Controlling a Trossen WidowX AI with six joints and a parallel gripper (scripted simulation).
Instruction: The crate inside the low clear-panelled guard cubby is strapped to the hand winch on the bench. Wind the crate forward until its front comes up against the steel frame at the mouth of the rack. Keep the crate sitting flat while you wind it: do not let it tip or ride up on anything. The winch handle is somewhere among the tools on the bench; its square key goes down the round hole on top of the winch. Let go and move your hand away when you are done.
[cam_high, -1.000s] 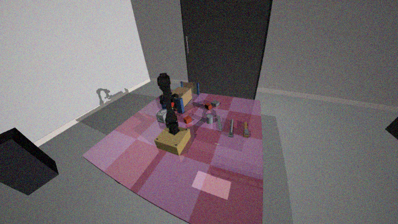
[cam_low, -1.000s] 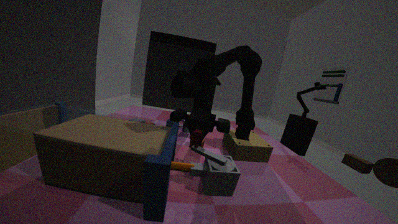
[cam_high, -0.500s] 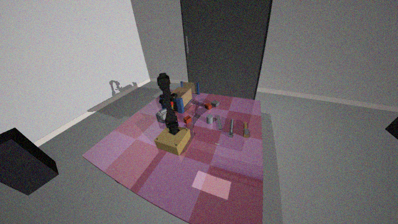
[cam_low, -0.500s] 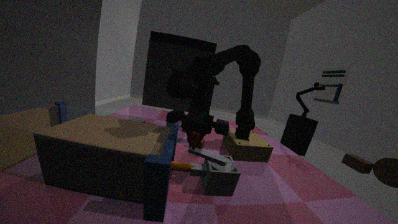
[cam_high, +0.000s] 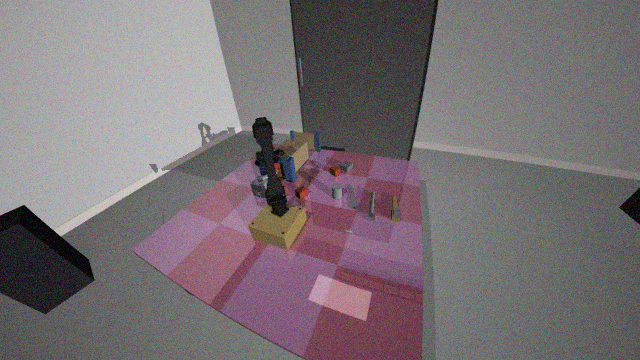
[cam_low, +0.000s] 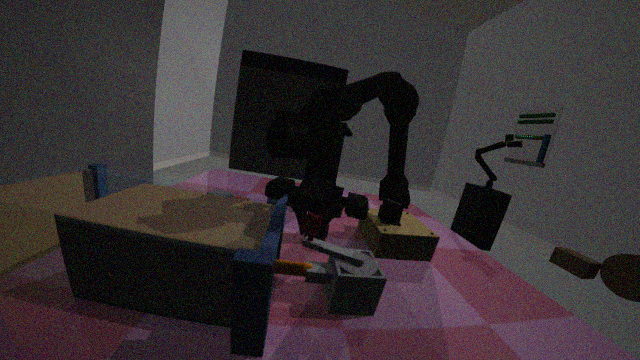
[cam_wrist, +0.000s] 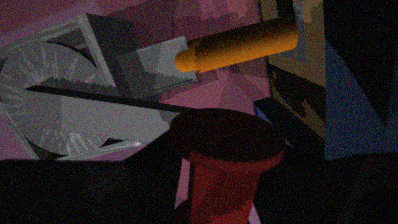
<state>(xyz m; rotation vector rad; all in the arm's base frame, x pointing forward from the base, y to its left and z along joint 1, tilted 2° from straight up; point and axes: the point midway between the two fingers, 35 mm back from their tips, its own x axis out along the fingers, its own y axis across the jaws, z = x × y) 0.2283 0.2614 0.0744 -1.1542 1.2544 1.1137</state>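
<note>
My gripper tip is now 1 cm to the left of the red knob and 2 cm below it. Round my gripper tip: red-knobbed winch handle 4 cm behind, 1 cm below; then blue steel frame 6 cm ahead, 5 cm to the left, 1 cm below; then grey hand winch 11 cm behind, 1 cm to the left, 8 cm below.
</note>
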